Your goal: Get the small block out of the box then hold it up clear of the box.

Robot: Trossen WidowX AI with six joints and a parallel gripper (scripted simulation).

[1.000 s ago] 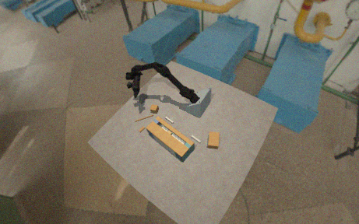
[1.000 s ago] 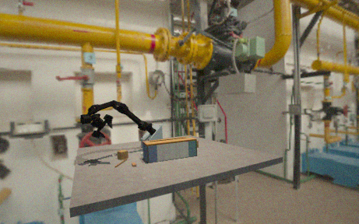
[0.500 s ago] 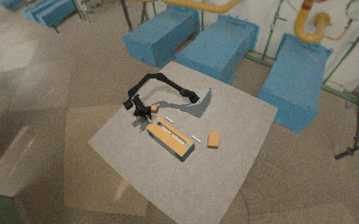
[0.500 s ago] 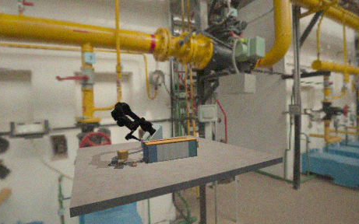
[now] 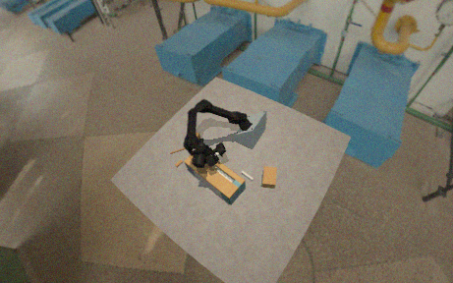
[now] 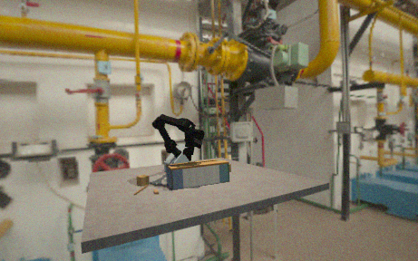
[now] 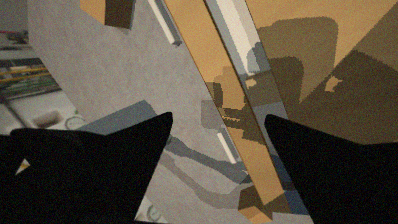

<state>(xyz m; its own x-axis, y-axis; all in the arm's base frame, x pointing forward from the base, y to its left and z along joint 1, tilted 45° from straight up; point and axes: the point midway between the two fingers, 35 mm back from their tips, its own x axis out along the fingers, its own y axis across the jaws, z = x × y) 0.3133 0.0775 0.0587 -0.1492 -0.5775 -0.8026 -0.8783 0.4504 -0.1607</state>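
Right now the box is 10 cm below my gripper tip, 2 cm to the left of it and 2 cm ahead of it. The rest, counted from my gripper tip: thin tan stick (34 cm to the right, 15 cm below, 6 cm ahead).
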